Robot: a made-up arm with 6 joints.
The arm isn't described. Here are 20 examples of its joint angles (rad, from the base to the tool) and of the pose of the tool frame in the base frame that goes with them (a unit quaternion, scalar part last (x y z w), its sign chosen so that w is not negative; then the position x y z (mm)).
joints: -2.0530 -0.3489 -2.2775 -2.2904 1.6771 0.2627
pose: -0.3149 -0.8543 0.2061 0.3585 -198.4 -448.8 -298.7
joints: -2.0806 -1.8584 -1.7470 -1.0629 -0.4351 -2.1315
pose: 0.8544 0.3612 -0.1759 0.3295 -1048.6 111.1 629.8
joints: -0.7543 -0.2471 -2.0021 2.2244 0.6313 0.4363
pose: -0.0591 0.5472 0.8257 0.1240 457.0 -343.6 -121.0
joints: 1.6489 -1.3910 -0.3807 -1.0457 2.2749 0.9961
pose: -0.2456 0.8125 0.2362 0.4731 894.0 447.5 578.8
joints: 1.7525 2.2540 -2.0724 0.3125 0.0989 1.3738
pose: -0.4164 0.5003 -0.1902 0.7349 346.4 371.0 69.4
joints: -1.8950 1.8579 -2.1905 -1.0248 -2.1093 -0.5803
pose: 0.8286 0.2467 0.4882 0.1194 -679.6 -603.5 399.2
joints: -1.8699 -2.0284 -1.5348 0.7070 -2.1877 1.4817
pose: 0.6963 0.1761 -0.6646 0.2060 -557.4 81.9 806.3
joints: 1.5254 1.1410 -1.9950 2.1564 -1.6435 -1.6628
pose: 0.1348 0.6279 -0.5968 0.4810 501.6 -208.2 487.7
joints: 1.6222 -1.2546 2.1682 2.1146 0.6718 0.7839
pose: -0.6004 0.3935 -0.6822 0.1389 495.3 551.9 -430.3
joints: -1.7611 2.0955 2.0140 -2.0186 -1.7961 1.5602
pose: 0.5476 0.1529 -0.4924 0.6590 -417.4 -316.1 879.5
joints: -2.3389 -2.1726 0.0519 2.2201 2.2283 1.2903
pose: -0.8277 -0.3041 0.4589 0.1085 -537.6 -187.6 1046.9
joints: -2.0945 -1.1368 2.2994 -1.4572 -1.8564 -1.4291
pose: 0.4541 0.0427 0.0874 0.8856 -755.0 170.2 32.8
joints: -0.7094 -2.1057 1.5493 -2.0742 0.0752 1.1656
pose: -0.5336 0.5891 0.5597 0.2346 -501.4 403.8 670.5
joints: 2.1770 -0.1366 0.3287 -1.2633 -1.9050 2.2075
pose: -0.5647 -0.3166 0.1500 0.7472 -131.0 -27.9 507.9
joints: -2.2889 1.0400 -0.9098 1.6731 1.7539 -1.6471
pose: 0.7194 0.4071 -0.4949 0.2679 -505.7 -475.8 1116.8
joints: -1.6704 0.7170 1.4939 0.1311 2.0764 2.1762
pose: 0.7391 -0.2748 0.6130 0.0494 -344.1 14.7 -558.5
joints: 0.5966 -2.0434 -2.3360 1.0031 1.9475 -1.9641
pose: -0.5689 0.5846 0.5736 0.0749 487.9 506.7 167.1
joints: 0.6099 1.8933 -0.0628 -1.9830 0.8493 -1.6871
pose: 0.2954 0.5307 0.7912 0.0721 675.1 -756.4 -802.0
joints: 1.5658 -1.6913 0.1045 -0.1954 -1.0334 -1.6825
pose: 0.1041 0.0565 0.2541 0.9599 227.7 -223.5 -179.7
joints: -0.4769 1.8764 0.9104 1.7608 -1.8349 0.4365
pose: -0.2128 0.6568 0.0349 0.7226 -507.0 -180.2 96.7
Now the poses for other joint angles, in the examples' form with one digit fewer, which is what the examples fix.
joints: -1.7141 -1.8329 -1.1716 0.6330 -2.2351 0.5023
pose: -0.668 0.205 0.716 0.013 -537 171 726
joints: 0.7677 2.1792 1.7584 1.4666 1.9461 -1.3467
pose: 0.597 0.629 -0.402 0.294 253 -570 266
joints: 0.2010 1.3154 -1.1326 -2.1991 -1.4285 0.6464
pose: 0.255 0.029 -0.962 0.090 524 -575 -301
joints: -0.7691 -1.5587 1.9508 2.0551 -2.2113 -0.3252
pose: 0.271 0.007 0.951 0.150 -127 50 -392
